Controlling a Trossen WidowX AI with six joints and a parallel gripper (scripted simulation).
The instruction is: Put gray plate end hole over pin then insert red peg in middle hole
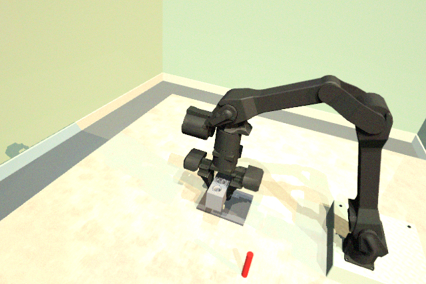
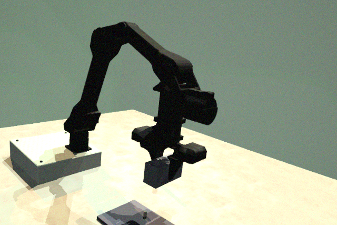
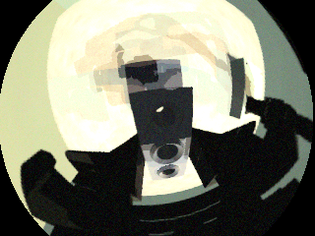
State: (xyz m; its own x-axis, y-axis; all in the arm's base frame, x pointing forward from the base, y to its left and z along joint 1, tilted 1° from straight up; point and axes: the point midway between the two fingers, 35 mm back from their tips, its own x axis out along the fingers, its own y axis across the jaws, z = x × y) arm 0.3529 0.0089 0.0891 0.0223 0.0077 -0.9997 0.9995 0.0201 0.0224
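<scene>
Right now the dark base is 10 mm behind my gripper tip, 60 mm to the right of it and 90 mm below it. The rest, counted from my gripper tip: red peg: 120 mm behind, 120 mm to the left, 60 mm below; gray plate: 30 mm above.
</scene>
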